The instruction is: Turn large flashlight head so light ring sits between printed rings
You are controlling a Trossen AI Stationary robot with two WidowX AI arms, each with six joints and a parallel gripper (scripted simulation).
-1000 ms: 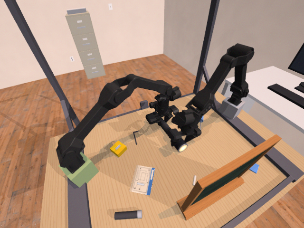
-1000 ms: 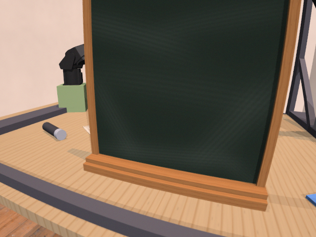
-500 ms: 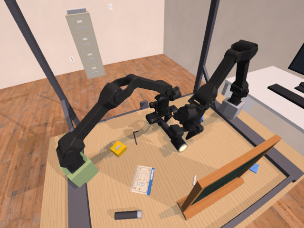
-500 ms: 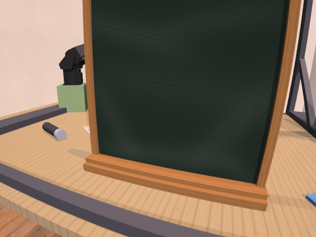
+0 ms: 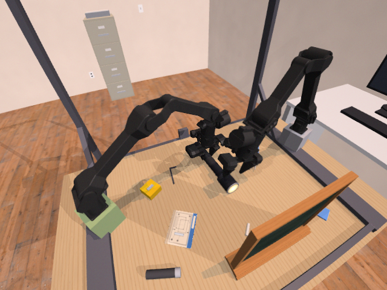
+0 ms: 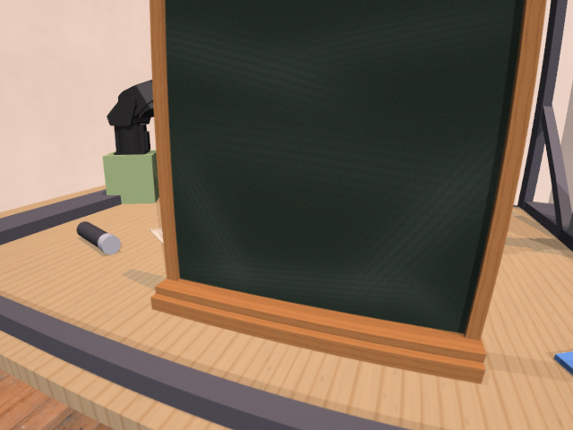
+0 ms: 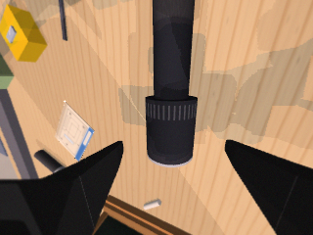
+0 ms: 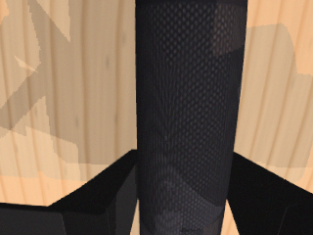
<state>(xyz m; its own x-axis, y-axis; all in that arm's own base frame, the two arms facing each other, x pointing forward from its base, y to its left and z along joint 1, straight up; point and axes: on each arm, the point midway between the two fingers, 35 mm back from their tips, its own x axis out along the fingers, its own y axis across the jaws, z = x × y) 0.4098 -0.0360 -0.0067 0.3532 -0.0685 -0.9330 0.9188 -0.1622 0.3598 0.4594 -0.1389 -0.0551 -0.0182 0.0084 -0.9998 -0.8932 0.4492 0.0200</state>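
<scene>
Right now the flashlight head is 7 cm below my left hand, 3 cm to the right of it and 1 cm ahead of it. The rest, counted from my left hand: chalk stick 18 cm ahead, 10 cm below, 6 cm to the right; then booklet 26 cm to the right, 10 cm below, 8 cm ahead; then yellow box 32 cm to the right, 11 cm behind, 8 cm below.
</scene>
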